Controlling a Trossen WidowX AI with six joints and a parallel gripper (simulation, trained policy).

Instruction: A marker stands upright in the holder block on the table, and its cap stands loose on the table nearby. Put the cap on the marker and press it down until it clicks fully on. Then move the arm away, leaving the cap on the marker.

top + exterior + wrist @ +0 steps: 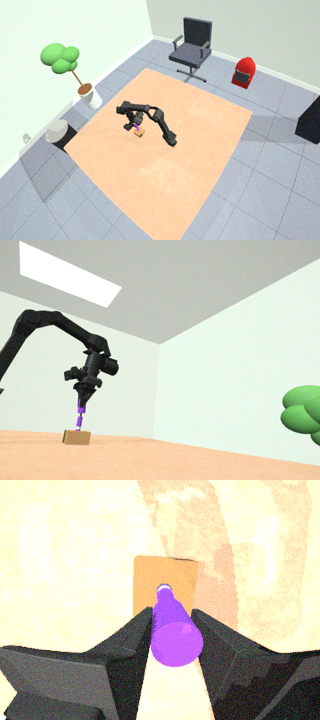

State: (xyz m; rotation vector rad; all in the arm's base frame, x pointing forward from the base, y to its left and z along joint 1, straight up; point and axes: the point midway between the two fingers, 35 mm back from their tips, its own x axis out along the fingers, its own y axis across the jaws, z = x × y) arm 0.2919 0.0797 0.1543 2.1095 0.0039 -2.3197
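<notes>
My gripper tip is now 100 mm above the tan holder block and 10 mm short of it. Also, from my gripper tip: purple cap (10 mm ahead, 10 mm above).
</notes>
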